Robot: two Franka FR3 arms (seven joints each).
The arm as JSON. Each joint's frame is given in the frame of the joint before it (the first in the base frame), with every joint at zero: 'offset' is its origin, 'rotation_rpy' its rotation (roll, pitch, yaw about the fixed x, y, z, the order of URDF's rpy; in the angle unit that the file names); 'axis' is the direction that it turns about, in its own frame. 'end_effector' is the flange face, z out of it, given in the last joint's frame.
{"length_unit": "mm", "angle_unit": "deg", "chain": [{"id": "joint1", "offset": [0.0, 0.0, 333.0], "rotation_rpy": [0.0, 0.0, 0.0], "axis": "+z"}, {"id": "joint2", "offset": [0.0, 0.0, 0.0], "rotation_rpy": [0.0, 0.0, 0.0], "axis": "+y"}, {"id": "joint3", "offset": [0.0, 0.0, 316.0], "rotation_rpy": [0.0, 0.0, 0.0], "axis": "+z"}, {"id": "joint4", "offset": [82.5, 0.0, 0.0], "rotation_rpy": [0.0, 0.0, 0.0], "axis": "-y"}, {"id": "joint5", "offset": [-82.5, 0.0, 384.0], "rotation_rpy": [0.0, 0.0, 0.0], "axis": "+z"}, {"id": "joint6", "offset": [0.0, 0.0, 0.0], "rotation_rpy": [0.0, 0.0, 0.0], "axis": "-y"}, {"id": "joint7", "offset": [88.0, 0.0, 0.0], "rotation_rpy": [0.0, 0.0, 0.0], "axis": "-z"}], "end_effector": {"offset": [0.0, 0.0, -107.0], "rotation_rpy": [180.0, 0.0, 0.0]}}
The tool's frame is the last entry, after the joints.
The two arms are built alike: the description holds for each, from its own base.
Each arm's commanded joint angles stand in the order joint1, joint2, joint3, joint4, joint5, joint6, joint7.
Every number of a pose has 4 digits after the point.
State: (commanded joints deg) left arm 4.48 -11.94 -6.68 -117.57 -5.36 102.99 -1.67; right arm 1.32 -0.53 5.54 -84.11 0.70 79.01 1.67
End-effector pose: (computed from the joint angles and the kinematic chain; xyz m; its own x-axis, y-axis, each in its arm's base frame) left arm 0.4899 -0.0301 0.5237 0.9986 0.0154 -0.0498 0.0186 -0.9977 0.0645; right arm 0.5271 0.0652 0.6610 0.9925 0.0923 -0.0800 0.0919 -0.9957 -0.0089
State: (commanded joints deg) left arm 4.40 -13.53 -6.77 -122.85 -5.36 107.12 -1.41; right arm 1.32 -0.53 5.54 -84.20 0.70 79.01 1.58
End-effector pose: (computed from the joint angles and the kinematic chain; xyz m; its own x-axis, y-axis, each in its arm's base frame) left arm 0.4794 -0.0300 0.4993 0.9990 0.0151 -0.0419 0.0176 -0.9981 0.0596; right arm 0.5272 0.0652 0.6603 0.9922 0.0939 -0.0816 0.0934 -0.9956 -0.0090
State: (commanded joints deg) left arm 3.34 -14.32 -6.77 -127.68 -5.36 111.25 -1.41; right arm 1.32 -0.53 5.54 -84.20 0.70 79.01 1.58
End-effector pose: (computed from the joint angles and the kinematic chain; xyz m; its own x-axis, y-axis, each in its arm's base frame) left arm 0.4700 -0.0369 0.4721 0.9992 0.0034 -0.0403 0.0056 -0.9984 0.0557; right arm 0.5272 0.0652 0.6603 0.9922 0.0939 -0.0816 0.0934 -0.9956 -0.0090
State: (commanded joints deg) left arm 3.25 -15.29 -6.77 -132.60 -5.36 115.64 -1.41; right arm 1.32 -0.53 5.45 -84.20 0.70 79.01 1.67
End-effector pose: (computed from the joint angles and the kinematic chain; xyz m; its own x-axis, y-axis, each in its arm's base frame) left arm 0.4592 -0.0353 0.4464 0.9994 0.0087 -0.0326 0.0104 -0.9986 0.0511; right arm 0.5273 0.0644 0.6603 0.9925 0.0907 -0.0816 0.0903 -0.9959 -0.0089
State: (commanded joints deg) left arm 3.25 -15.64 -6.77 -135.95 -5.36 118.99 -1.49; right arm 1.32 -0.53 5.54 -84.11 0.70 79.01 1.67
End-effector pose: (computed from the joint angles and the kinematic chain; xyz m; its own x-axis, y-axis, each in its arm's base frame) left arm 0.4520 -0.0336 0.4271 0.9995 0.0150 -0.0265 0.0163 -0.9987 0.0482; right arm 0.5271 0.0652 0.6610 0.9925 0.0923 -0.0800 0.0919 -0.9957 -0.0089
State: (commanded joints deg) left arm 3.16 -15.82 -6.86 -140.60 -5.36 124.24 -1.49; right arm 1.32 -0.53 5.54 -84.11 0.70 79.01 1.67
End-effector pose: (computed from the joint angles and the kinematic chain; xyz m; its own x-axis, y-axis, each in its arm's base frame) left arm 0.4417 -0.0324 0.3996 0.9997 0.0189 -0.0127 0.0194 -0.9988 0.0438; right arm 0.5271 0.0652 0.6610 0.9925 0.0923 -0.0800 0.0919 -0.9957 -0.0089
